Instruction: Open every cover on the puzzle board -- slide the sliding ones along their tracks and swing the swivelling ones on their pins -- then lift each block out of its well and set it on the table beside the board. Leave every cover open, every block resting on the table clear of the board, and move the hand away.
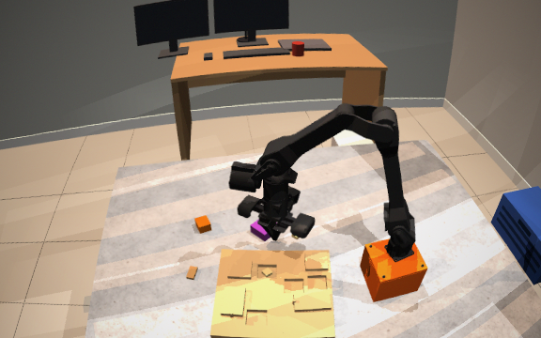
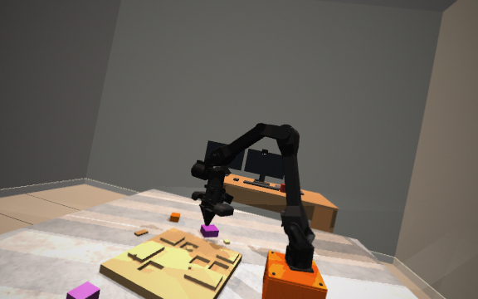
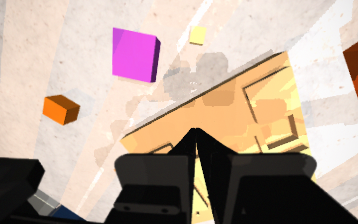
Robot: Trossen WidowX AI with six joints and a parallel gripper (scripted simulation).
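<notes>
Now: the tan puzzle board 110 mm to the left of my gripper tip, 60 mm below it and 30 mm ahead of it. The rest, counted from my gripper tip: flat brown piece (230 mm ahead, 80 mm below, 10 mm to the right).
</notes>
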